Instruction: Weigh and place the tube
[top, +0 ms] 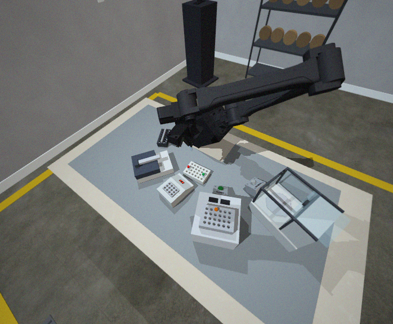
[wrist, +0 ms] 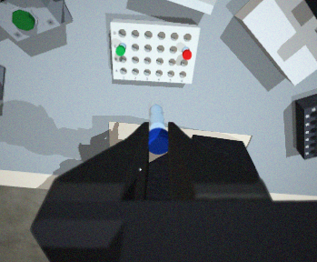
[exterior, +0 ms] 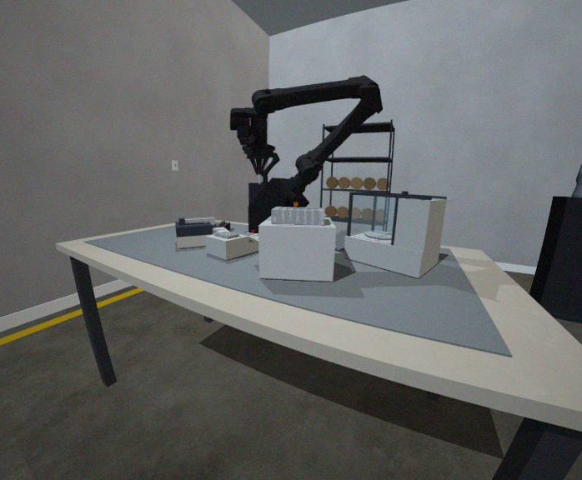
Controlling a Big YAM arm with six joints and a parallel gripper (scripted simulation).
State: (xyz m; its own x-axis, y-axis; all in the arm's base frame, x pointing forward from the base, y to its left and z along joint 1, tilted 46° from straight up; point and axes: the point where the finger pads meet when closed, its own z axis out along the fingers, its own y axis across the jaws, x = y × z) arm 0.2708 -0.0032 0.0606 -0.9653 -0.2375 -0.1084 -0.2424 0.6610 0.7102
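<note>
Right now the octagonal balance pan is 420 mm to the left of my hand, 190 mm below it and 120 mm behind it. Also, from my hand: spectrophotometer: 210 mm to the right, 200 mm below, 110 mm ahead; then dry block DB: 240 mm below, 120 mm ahead, 10 mm to the right; then tube rack RK: 260 mm below, 30 mm behind.
</note>
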